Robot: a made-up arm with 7 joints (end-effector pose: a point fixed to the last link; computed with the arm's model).
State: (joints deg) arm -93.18 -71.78 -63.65 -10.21 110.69 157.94 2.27
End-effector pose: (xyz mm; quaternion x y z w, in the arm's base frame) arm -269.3 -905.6 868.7 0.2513 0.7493 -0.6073 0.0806
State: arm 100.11 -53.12 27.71 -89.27 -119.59 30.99 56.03
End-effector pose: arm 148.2 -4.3 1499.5 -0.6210 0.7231 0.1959 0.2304
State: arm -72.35 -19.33 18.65 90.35 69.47 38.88 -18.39
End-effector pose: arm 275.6 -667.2 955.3 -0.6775 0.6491 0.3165 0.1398
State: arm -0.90 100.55 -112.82 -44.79 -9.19 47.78 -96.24
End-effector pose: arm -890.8 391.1 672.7 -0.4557 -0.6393 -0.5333 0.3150
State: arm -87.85 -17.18 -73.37 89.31 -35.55 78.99 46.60
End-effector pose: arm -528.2 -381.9 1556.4 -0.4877 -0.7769 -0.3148 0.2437
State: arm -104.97 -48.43 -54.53 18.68 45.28 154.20 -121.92
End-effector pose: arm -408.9 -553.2 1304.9 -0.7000 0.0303 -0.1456 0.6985
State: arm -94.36 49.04 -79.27 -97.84 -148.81 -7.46 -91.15
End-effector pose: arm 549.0 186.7 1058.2 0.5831 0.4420 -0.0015 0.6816
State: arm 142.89 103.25 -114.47 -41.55 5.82 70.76 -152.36
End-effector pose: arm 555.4 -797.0 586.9 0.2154 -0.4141 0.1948 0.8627
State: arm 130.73 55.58 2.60 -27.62 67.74 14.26 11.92
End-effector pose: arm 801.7 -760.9 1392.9 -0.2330 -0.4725 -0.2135 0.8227
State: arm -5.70 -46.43 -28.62 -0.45 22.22 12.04 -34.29
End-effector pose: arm 912.0 -329.7 1589.9 0.6606 -0.3940 0.1782 0.6136
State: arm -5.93 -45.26 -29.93 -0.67 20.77 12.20 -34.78
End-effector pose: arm 885.7 -329.0 1616.6 0.6383 -0.4067 0.1844 0.6270
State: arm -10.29 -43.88 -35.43 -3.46 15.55 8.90 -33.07
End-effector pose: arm 809.3 -366.9 1672.4 0.5530 -0.4632 0.1386 0.6786
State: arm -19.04 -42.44 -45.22 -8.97 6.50 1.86 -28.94
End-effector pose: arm 685.1 -409.2 1742.1 0.3830 -0.5559 0.0262 0.7373
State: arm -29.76 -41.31 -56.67 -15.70 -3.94 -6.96 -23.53
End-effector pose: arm 567.2 -413.0 1789.3 0.1551 -0.6397 -0.1132 0.7442
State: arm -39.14 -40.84 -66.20 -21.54 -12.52 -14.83 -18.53
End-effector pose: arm 503.9 -396.7 1798.1 -0.0517 -0.6802 -0.2146 0.6990
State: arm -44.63 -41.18 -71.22 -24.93 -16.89 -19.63 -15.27
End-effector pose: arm 486.5 -395.3 1786.2 -0.1641 -0.6887 -0.2598 0.6566
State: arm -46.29 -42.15 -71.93 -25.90 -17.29 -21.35 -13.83
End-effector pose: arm 488.5 -412.5 1773.6 -0.1822 -0.6897 -0.2740 0.6450
